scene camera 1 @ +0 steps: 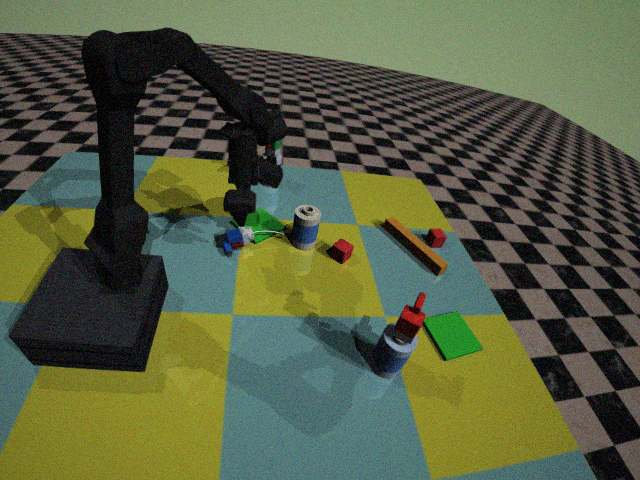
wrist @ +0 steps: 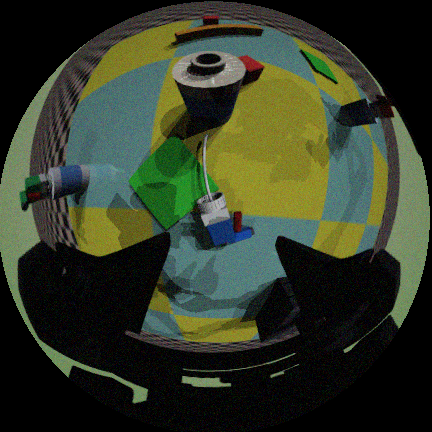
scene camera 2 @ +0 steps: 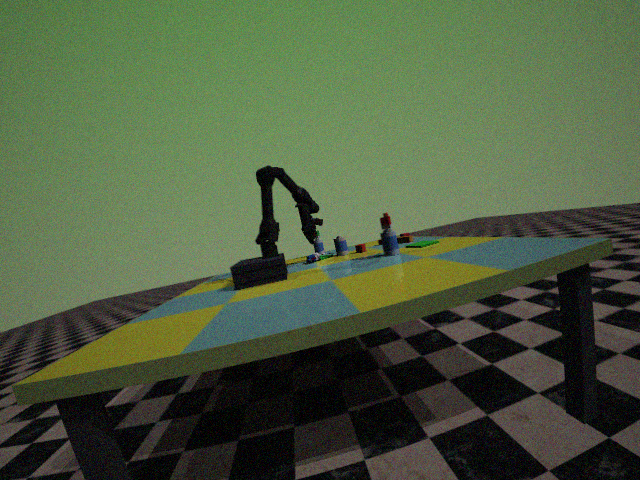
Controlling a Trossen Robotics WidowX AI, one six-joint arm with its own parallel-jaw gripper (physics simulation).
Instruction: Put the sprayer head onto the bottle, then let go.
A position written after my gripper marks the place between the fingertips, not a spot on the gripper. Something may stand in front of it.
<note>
My gripper (scene camera 1: 243, 213) is open, with nothing in its grasp.
My gripper shows as well in the wrist view (wrist: 225, 240).
</note>
